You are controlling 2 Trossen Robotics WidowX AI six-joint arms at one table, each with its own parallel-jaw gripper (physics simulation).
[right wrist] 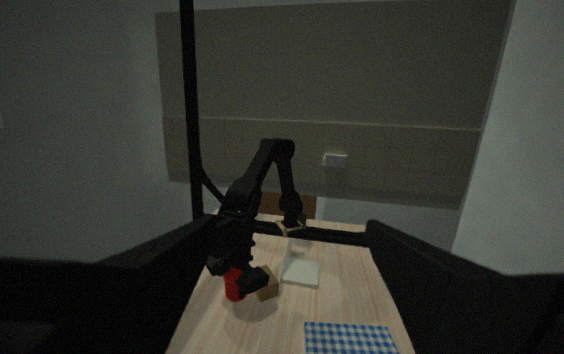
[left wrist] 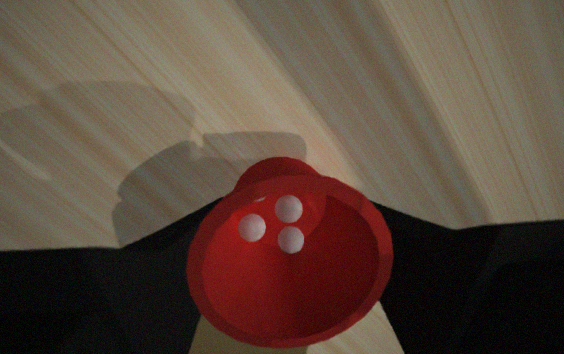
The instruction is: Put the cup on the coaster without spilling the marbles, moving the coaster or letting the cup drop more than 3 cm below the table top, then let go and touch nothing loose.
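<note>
There's a red cup here and a pale square coaster, and I can see my right gripper and my left gripper too. The right wrist view shows that left gripper as well.
</note>
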